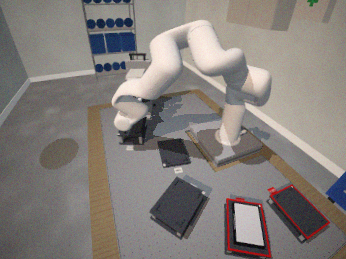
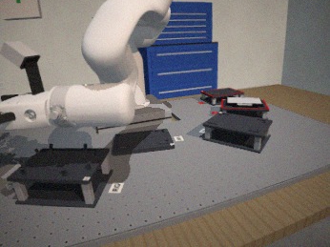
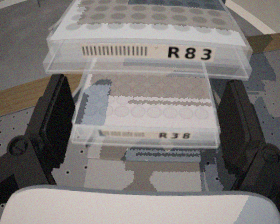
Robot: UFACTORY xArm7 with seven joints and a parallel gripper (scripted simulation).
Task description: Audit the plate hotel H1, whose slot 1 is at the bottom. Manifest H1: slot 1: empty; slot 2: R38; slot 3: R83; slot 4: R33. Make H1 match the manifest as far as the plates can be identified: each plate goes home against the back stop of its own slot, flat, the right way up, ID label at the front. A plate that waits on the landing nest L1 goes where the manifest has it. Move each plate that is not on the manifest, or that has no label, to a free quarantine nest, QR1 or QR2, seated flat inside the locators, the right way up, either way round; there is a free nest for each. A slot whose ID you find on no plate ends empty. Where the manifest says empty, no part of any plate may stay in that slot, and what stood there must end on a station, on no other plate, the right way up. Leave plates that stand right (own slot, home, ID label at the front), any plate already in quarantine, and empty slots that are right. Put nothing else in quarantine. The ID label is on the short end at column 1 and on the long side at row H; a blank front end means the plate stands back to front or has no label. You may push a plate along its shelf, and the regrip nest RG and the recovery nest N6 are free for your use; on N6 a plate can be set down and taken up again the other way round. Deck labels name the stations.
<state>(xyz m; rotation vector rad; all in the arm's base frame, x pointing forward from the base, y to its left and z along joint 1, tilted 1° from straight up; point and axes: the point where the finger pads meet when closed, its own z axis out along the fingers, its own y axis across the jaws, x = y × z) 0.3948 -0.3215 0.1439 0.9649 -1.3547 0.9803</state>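
The white well plate lies 5 cm to the right of my hand, 2 cm below it and 2 cm behind it. The rest, counted from my hand: deck label H1: 17 cm below, 9 cm ahead, 3 cm to the right; raised regrip nest RG: 12 cm to the left, 12 cm below, 4 cm ahead; plate labelled R83: 5 cm to the right, 4 cm above, 2 cm behind.
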